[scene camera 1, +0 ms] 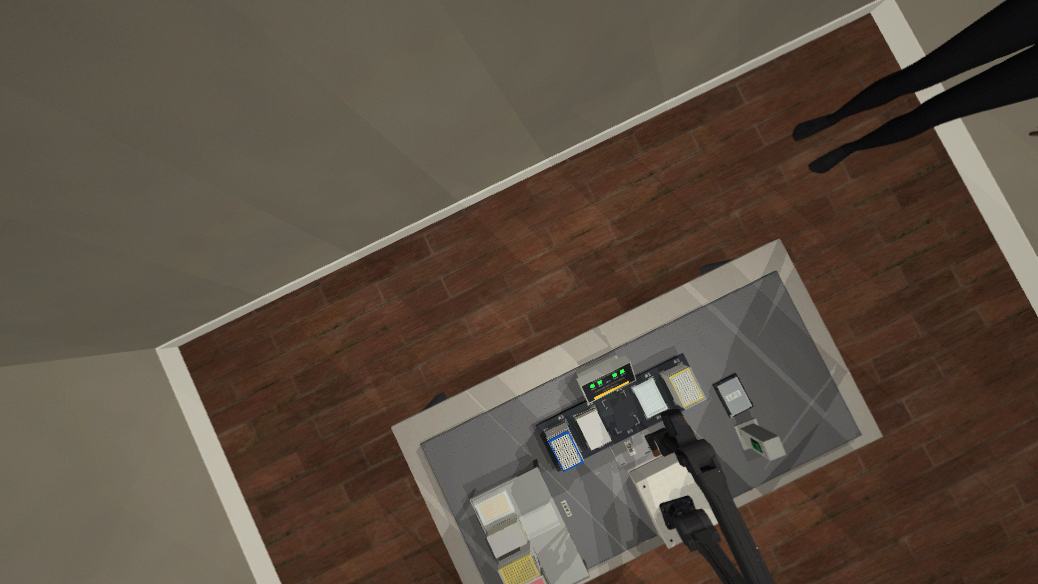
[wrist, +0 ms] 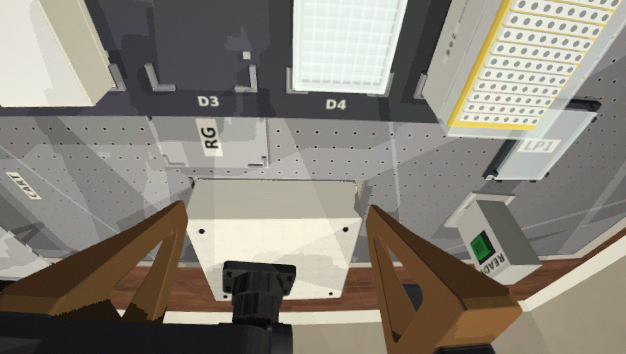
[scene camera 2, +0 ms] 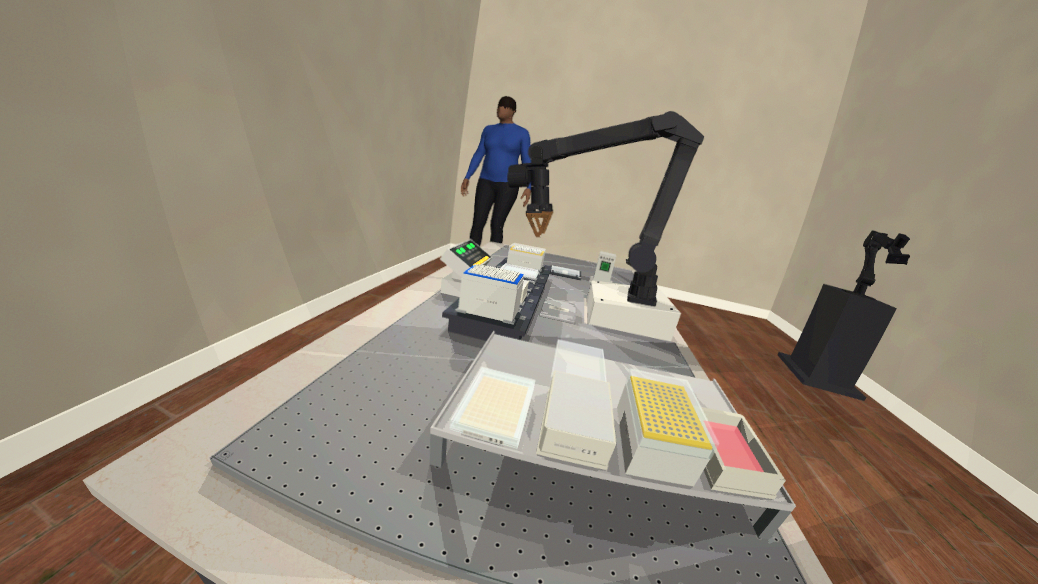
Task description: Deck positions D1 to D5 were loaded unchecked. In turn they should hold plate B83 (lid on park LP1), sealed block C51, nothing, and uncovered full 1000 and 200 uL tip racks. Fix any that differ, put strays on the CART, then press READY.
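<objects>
There's a perforated grey plate here, and (wrist: pixel 97 176) and (scene camera 2: pixel 586 345) are the same spot on that plate.
</objects>
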